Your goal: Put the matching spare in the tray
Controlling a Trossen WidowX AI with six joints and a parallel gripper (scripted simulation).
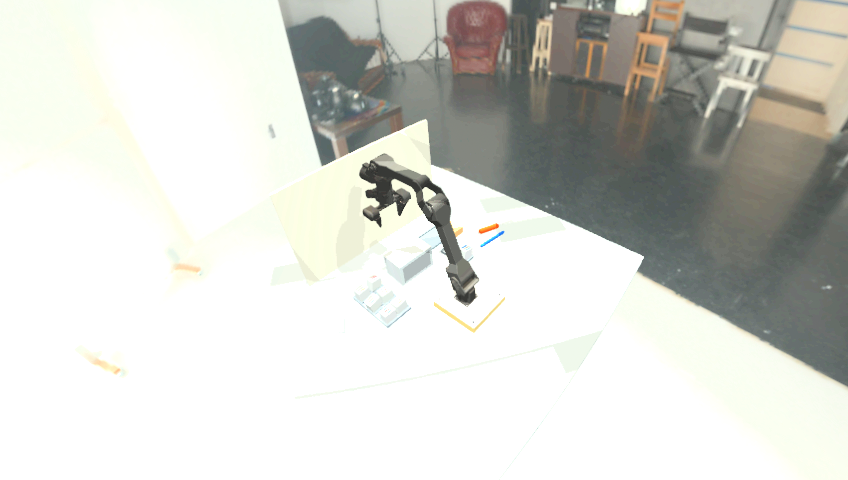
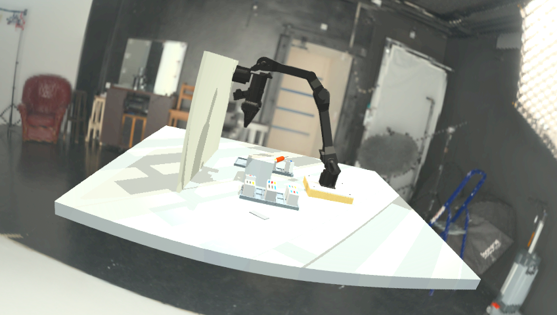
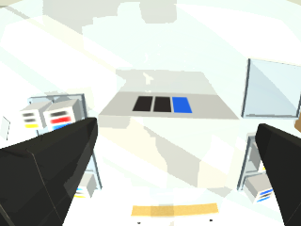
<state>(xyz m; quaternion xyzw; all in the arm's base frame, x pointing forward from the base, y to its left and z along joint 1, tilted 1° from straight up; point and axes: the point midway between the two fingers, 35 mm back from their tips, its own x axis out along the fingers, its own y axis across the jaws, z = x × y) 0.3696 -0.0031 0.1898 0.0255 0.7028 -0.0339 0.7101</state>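
Now: gripper tip 13 cm past the grey rack, 20 cm to the right of it and 19 cm above it. The rest, counted from my gripper tip: orange block (8 cm behind, 27 cm to the right, 18 cm below); then dark flat piece (9 cm behind, 37 cm to the left, 20 cm below); then tall cream panel (15 cm ahead, 1 cm to the right, 3 cm above).
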